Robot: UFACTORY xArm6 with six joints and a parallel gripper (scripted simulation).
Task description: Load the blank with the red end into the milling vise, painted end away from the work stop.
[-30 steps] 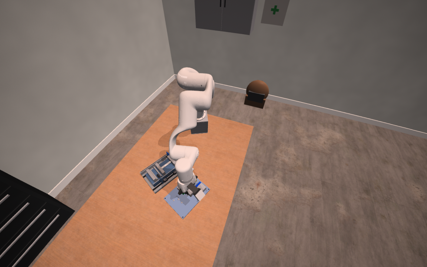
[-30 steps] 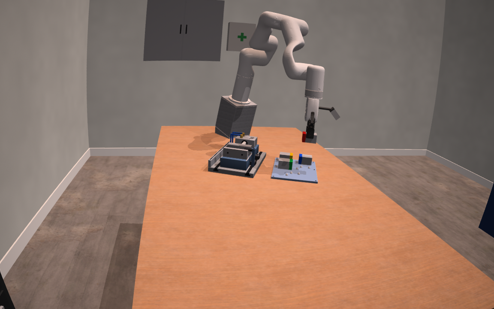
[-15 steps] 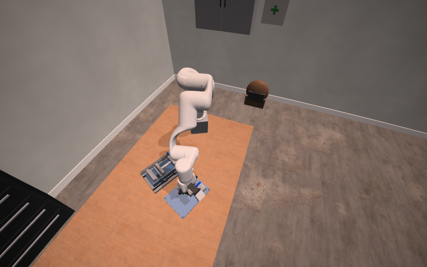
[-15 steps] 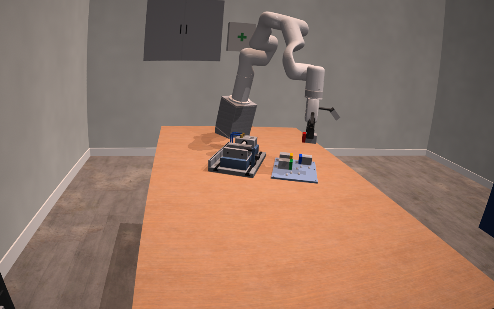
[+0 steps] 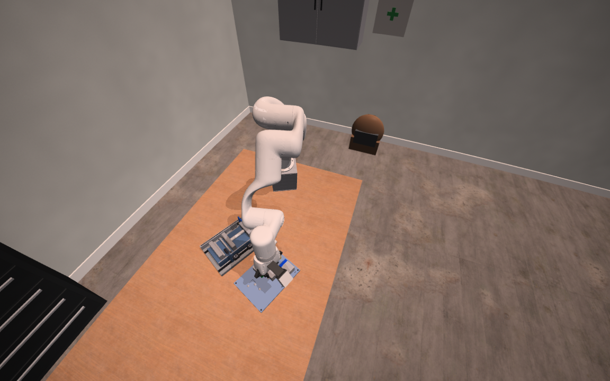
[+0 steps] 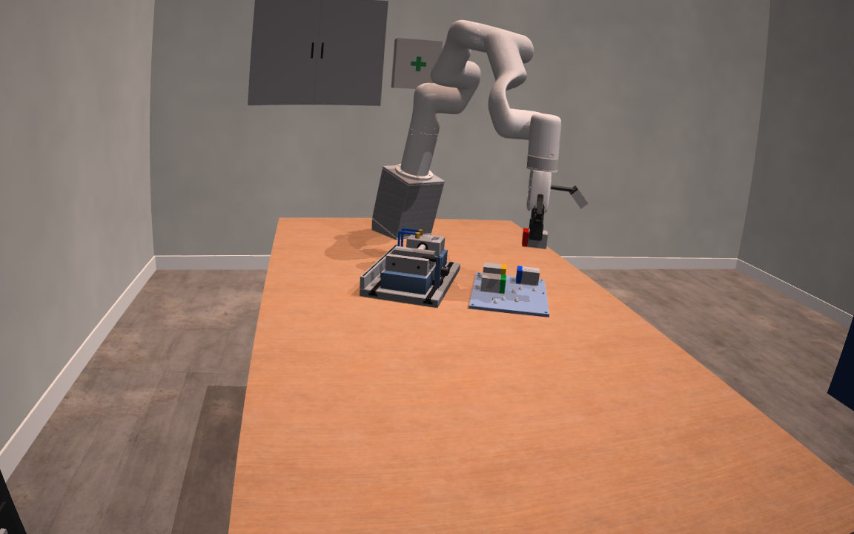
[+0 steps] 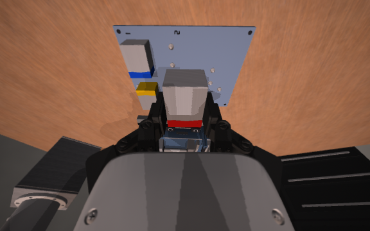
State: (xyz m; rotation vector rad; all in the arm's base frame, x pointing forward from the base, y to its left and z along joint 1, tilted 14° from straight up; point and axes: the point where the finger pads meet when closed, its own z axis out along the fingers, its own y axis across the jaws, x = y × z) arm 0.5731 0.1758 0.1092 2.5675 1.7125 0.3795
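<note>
The fixed jaw lies 31 cm to the right of my hand, 10 cm below it and 3 cm behind it. From my hand the other things lie so: blue-ended blank 15 cm below, 8 cm behind, 3 cm to the left; green-ended blank 15 cm below, 8 cm to the right, 3 cm behind; red-ended blank 2 cm below.
</note>
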